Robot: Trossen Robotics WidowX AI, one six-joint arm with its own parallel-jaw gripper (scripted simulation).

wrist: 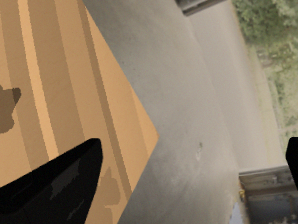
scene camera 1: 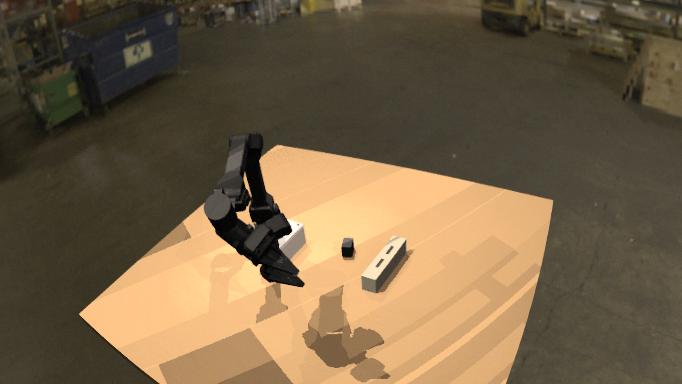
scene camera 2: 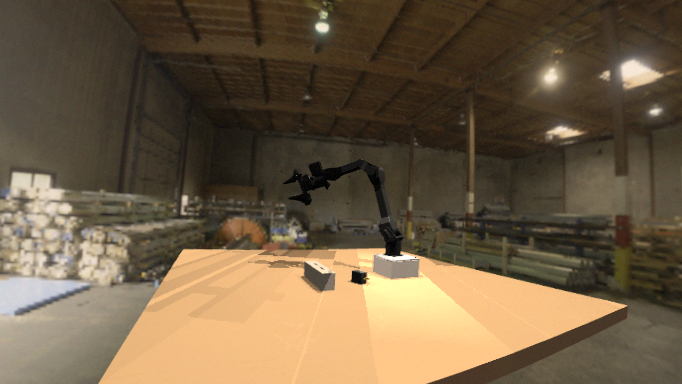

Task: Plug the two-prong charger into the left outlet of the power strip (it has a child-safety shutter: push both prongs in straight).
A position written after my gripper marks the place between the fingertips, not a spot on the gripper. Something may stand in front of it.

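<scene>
Nothing is held by my gripper (scene camera 1: 301, 279), and it is open. I can see the gripper (wrist: 196, 148) from the wrist as well.
</scene>
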